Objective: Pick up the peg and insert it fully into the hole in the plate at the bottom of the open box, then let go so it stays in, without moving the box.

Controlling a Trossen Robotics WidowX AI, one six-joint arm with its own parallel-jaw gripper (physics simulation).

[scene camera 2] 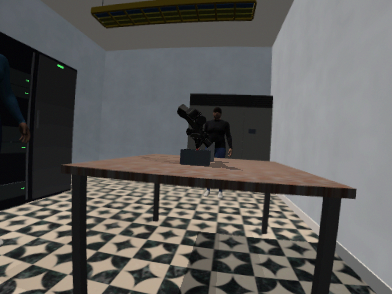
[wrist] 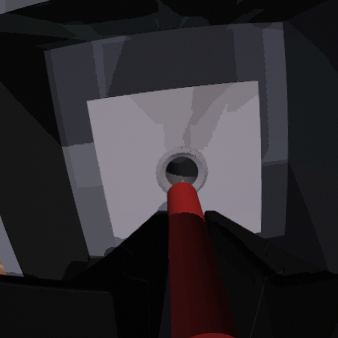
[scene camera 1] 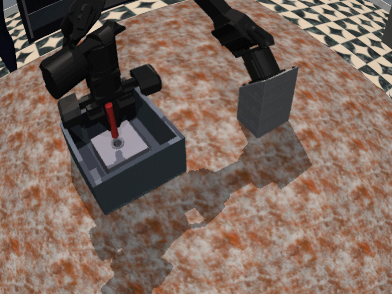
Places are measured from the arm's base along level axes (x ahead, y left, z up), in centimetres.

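Pixels of known places: gripper, fingertip midpoint: (scene camera 2: 197, 148) (wrist: 185, 221) (scene camera 1: 113, 127); arm's base, origin of the base link: (scene camera 2: 210, 146) (scene camera 1: 267, 77).
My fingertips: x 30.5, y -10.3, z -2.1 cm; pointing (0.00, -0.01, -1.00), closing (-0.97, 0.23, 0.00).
Observation:
Ahead of a thing's pixels: the offset from my fingertips to its top centre. "pt": to the spot under its first point. Level surfaces: height alone.
The red peg {dx +0.0, dy -0.1, dz +5.8 cm} (scene camera 1: 111, 120) (wrist: 190, 250) is held close to upright between the fingers of my gripper (scene camera 1: 113, 124) (wrist: 185, 221), which is shut on it, inside the walls of the dark open box {dx -0.3, dy -0.4, dz -0.8 cm} (scene camera 1: 145, 172) (scene camera 2: 195, 157). The pale square plate {dx -0.3, dy -0.4, dz -4.5 cm} (scene camera 1: 134, 144) (wrist: 127, 150) lies at the bottom of the box. Its round hole {pt dx -0.6, dy -1.2, dz -5.9 cm} (scene camera 1: 117, 143) (wrist: 181, 169) has a grey ring around it. In the wrist view the peg's lower end overlaps the near edge of the ring, and most of the hole's opening shows beyond it. The height of the tip over the plate is hard to tell.
The gripper's wide body hangs over the back of the box, close to its walls. A grey block (scene camera 1: 267, 102) stands at the arm's base, right of the box. The box stands on the mottled table {dz -10.6 cm} (scene camera 1: 300, 225) (scene camera 2: 240, 175). A person (scene camera 2: 218, 132) stands behind the table.

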